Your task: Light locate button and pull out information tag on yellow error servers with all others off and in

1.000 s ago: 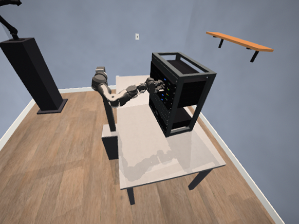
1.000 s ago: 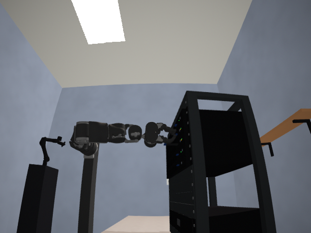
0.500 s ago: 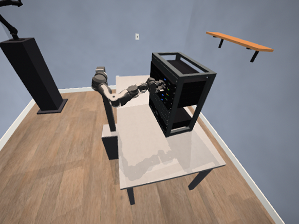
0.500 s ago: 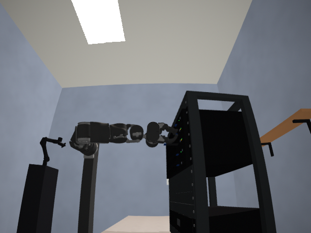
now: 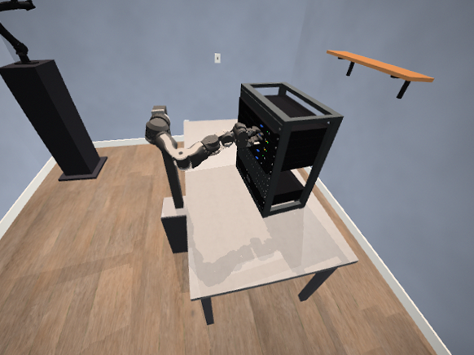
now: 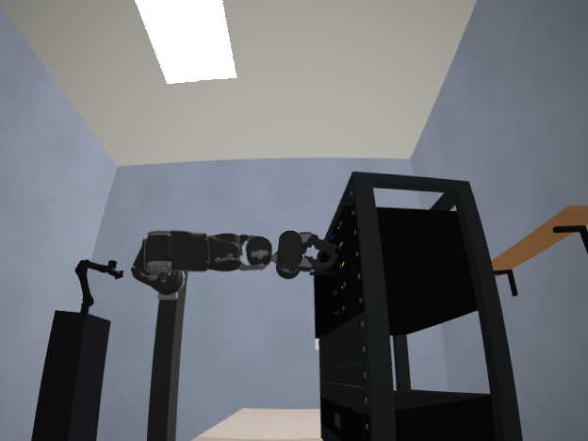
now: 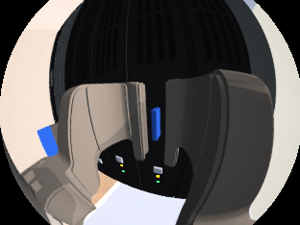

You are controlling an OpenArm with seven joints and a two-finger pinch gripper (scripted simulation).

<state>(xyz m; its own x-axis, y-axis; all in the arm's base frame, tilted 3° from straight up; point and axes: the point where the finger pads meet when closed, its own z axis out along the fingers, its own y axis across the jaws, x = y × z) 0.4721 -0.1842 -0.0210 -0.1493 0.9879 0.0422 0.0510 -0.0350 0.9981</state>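
Now: the information tag 4 cm ahead of my hand and 1 cm to the left of it. Round my hand: locate button: 5 cm to the right, 2 cm ahead.
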